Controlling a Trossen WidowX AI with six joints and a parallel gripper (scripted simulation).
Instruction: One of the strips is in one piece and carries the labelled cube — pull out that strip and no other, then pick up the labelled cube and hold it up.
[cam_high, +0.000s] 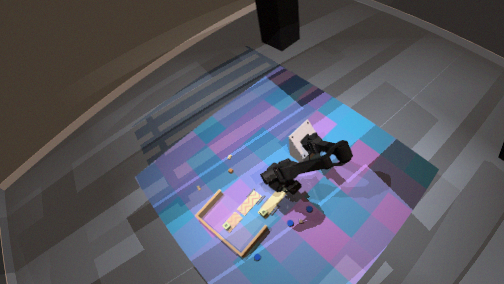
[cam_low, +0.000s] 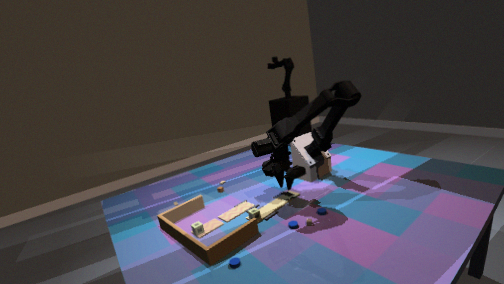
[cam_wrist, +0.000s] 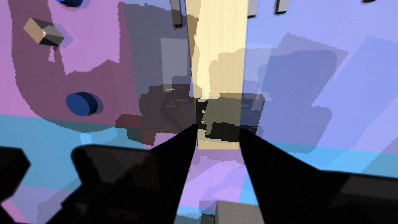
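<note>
My gripper tip is now 70 mm short of the strip, 10 mm to the right of it and 40 mm above it. From my gripper tip the other things lie so: cream cube: 80 mm ahead, 190 mm to the left, 40 mm below.
</note>
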